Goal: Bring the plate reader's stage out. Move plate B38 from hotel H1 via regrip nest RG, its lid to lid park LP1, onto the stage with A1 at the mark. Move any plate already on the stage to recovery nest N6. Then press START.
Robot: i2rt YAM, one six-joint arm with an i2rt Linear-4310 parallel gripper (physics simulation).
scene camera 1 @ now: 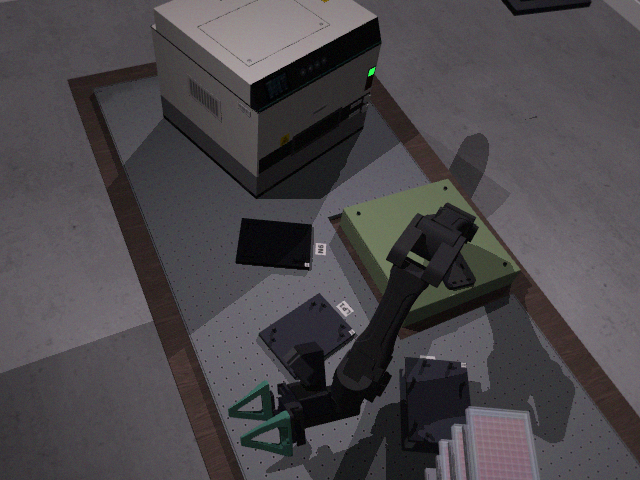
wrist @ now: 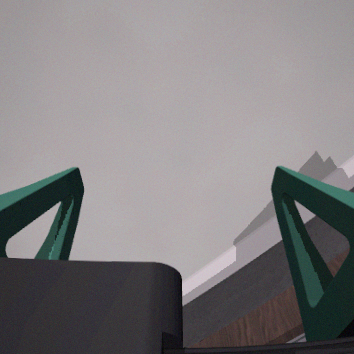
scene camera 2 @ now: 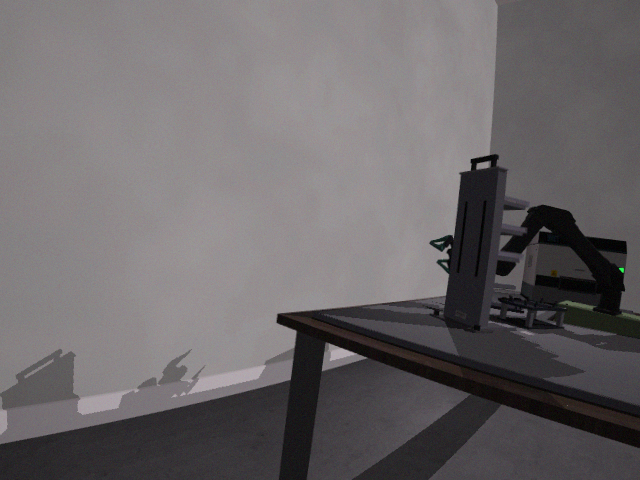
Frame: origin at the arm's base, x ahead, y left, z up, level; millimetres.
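Seen in the pictures: gripper, fingertip midpoint: (scene camera 1: 234, 426) (wrist: 177, 177) (scene camera 2: 433, 251); arm's base, link origin: (scene camera 2: 607, 312).
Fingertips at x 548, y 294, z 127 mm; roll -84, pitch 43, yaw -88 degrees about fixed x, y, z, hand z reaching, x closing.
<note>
Pixels of each thing's top centre, then the offset from my fingertips to it.
- plate reader, top centre: (scene camera 1: 270, 13) (scene camera 2: 573, 237) dx -289, dy -824, dz +156 mm
- Black nest N6, top centre: (scene camera 1: 275, 240) dx -201, dy -437, dz -156 mm
- Lid park LP1, top centre: (scene camera 1: 307, 330) (scene camera 2: 501, 302) dx -202, dy -200, dz -154 mm
- dark nest, top centre: (scene camera 1: 441, 396) (scene camera 2: 534, 298) dx -385, dy +23, dz -98 mm
The plate reader (scene camera 1: 211, 139) (scene camera 2: 531, 268) stands at the far end of the table. Its stage does not show outside the front, and a START label cannot be read. Black nest N6 (scene camera 1: 273, 242) looks empty. Lid park LP1 (scene camera 1: 310, 328) holds no lid on its visible part. A dark nest (scene camera 1: 439, 397) stands near the hotel; its label is unreadable. Pink-welled plates (scene camera 1: 500, 444) sit staggered at the bottom edge; I cannot tell which is B38. The hotel tower (scene camera 2: 471, 248) shows from behind. My gripper (scene camera 1: 235, 426) (scene camera 2: 434, 252) (wrist: 177, 177) is open and empty, beyond LP1 near the table's left edge.
The arm stands on a green block (scene camera 1: 372, 237) (scene camera 2: 594, 317) at the table's right side. A brown wooden rim (scene camera 1: 178, 382) (scene camera 2: 392, 356) edges the table. A green light (scene camera 1: 371, 71) (scene camera 2: 621, 270) glows on the reader. The wall (wrist: 175, 100) fills much of the wrist view.
</note>
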